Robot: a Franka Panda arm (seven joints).
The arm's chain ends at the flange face. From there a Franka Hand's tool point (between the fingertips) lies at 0.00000 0.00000 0.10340 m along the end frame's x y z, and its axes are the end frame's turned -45 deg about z.
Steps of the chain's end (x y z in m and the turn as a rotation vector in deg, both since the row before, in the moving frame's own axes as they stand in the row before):
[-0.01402, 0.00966, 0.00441, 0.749, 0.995, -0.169]
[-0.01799, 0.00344, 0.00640, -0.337, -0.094, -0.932]
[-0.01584, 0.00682, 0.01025, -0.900, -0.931, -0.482]
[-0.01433, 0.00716, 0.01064, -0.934, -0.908, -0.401]
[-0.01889, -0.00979, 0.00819, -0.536, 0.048, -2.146]
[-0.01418, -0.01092, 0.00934, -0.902, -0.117, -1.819]
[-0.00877, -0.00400, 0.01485, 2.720, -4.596, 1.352]
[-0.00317, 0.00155, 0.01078, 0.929, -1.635, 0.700]
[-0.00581, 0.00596, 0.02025, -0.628, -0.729, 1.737]
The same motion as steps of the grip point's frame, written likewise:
[-0.01452, -0.00277, 0.00439, -0.174, 1.233, -0.169]
[-0.01570, -0.00997, 0.00640, -0.172, -0.305, -0.932]
[-0.01836, -0.00641, 0.01022, 0.022, -1.295, -0.482]
[-0.01755, -0.00503, 0.01061, -0.018, -1.302, -0.401]
[-0.00704, -0.01952, 0.00819, -0.413, -0.345, -2.146]
[-0.00359, -0.01673, 0.00933, -0.555, -0.721, -1.819]
[-0.00565, -0.01838, 0.01440, 5.173, -1.327, 1.352]
[-0.00422, -0.00442, 0.01072, 1.813, -0.499, 0.700]
[-0.01005, -0.00005, 0.02024, 0.071, -0.960, 1.737]

